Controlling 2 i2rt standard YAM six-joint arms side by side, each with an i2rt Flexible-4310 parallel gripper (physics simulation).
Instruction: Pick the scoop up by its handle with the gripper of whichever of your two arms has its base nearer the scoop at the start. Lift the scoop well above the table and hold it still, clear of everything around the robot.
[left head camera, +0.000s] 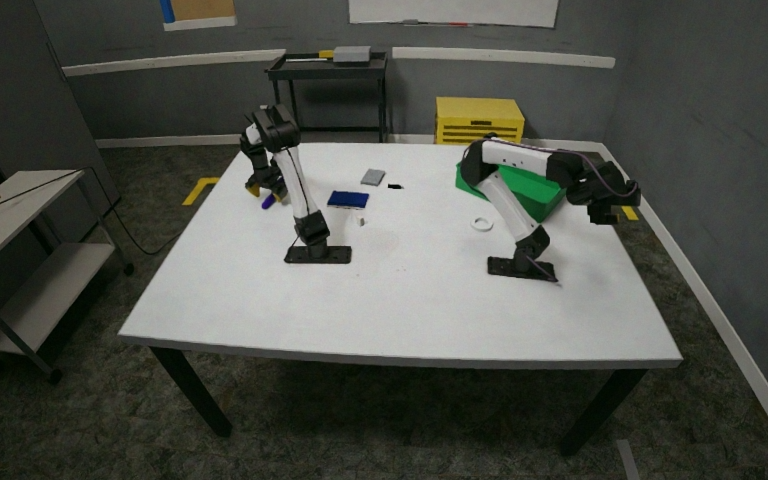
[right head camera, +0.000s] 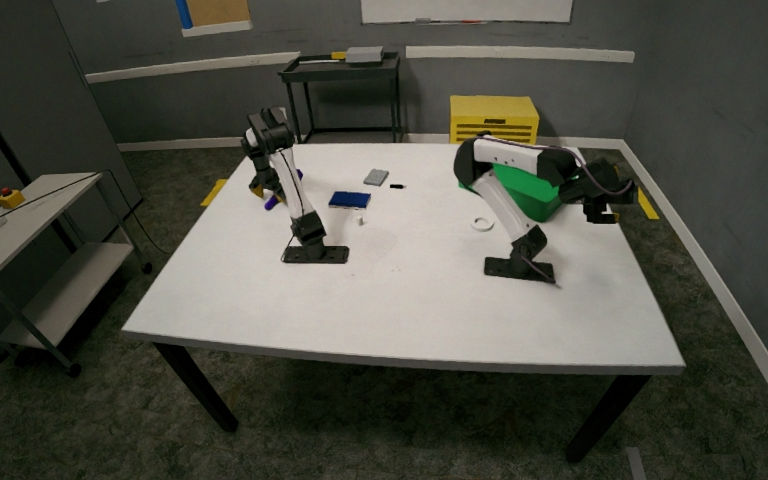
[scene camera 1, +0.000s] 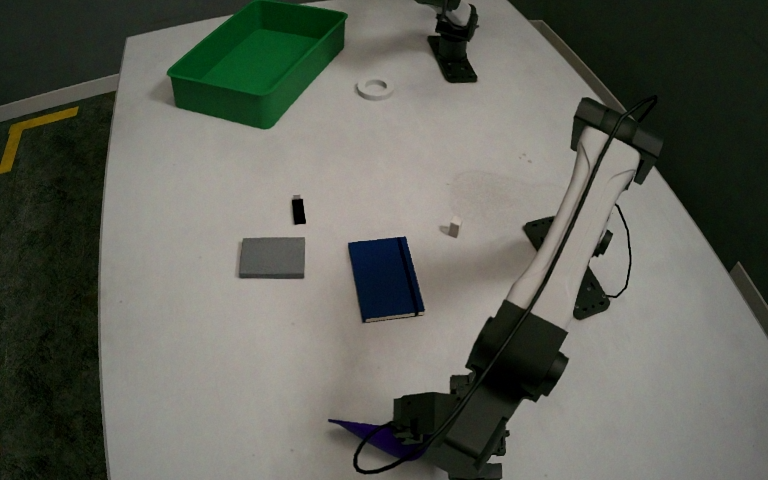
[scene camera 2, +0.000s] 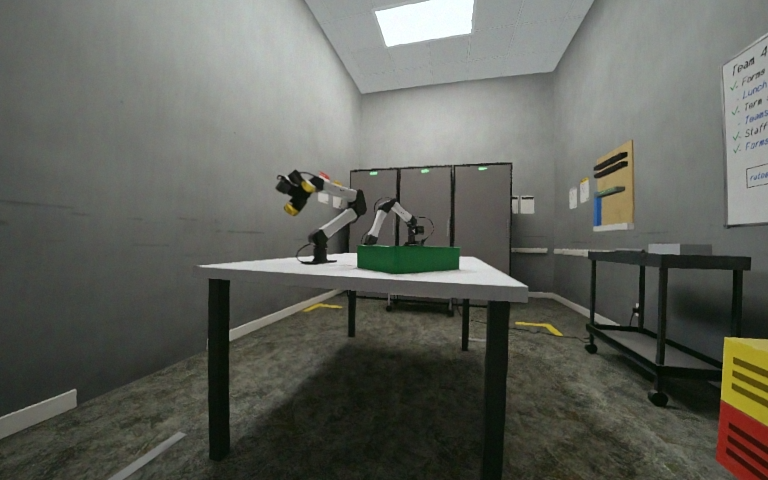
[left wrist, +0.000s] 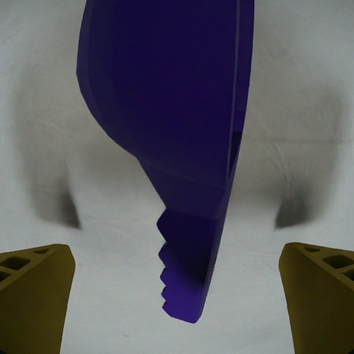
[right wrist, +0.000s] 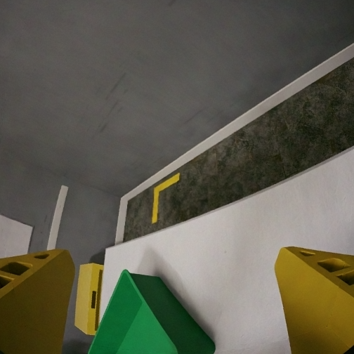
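Where they show: left gripper, fingertip midpoint: (left head camera: 269, 199) (right head camera: 272, 200); right gripper, fingertip midpoint: (scene camera 2: 299, 200); left arm's base, origin of the base link: (left head camera: 318, 255) (right head camera: 316, 255); right arm's base, origin of the base link: (left head camera: 520, 269) (right head camera: 518, 270) (scene camera 1: 451, 59) (scene camera 2: 320, 262).
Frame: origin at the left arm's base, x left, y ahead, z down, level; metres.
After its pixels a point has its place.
The purple scoop (left head camera: 269, 200) @[x 0.218, y 0.269, z -0.023 m] (right head camera: 272, 202) @[x 0.218, y 0.266, z -0.020 m] (scene camera 1: 376, 438) @[x 0.188, y 0.393, z -0.052 m] (left wrist: 167, 100) lies on the table at its far left in the left head camera; in scene camera 1 it is partly hidden by the left arm. In the left wrist view its notched handle points down the picture, its end between the two fingers. My left gripper (left head camera: 266, 193) @[x 0.225, y 0.286, z -0.016 m] (right head camera: 269, 195) @[x 0.225, y 0.286, z -0.016 m] (left wrist: 176, 259) is open, low over the table, with a finger on either side of the handle and space on both sides. My right gripper (right wrist: 174, 263) is open and empty, raised at the right of the head views, away from the scoop.
A blue notebook (left head camera: 347, 199) @[x -0.065, y 0.285, z -0.012 m] (scene camera 1: 386, 279) @[x -0.060, y 0.291, z -0.012 m], a grey box (scene camera 1: 272, 258) @[x -0.144, y 0.443, z -0.015 m], a black USB stick (scene camera 1: 299, 210) @[x -0.232, y 0.378, z -0.009 m], a small white block (scene camera 1: 454, 226) @[x -0.115, y 0.160, z -0.026 m], a white ring (scene camera 1: 360, 93) @[x -0.516, y 0.185, z -0.006 m] and a green bin (scene camera 1: 218, 104) @[x -0.535, y 0.476, z -0.038 m] (scene camera 2: 407, 259) @[x -0.854, y 0.377, z -0.047 m] stand or lie on the table (left head camera: 396, 316) @[x -0.238, y -0.233, z 0.000 m].
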